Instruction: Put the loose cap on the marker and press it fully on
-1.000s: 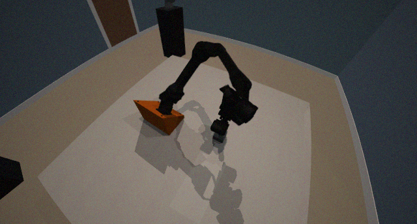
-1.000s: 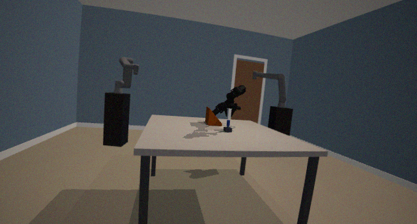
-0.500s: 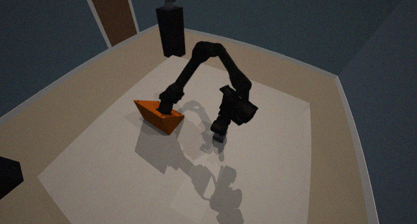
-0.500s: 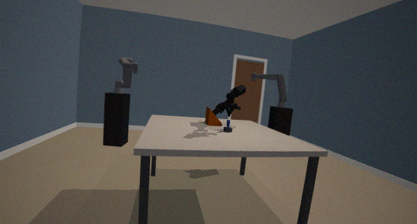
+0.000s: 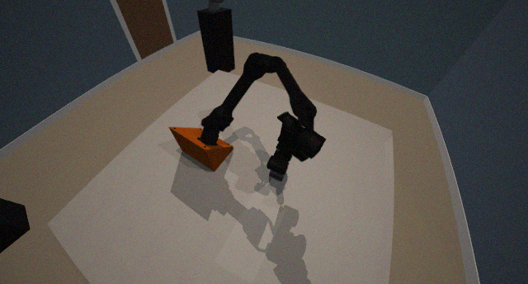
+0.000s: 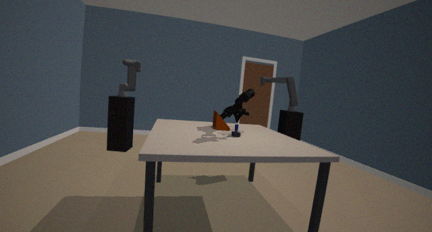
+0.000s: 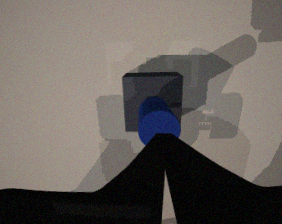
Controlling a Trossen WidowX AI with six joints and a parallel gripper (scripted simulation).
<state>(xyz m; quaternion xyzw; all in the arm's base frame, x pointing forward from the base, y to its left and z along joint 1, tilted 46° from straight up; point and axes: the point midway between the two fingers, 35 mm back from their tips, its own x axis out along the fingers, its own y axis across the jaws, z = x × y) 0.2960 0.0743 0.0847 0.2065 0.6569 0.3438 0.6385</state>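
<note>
My gripper tip is 40 mm above the blue cap. Also, from my gripper tip: holder block 10 mm behind, 100 mm below.
</note>
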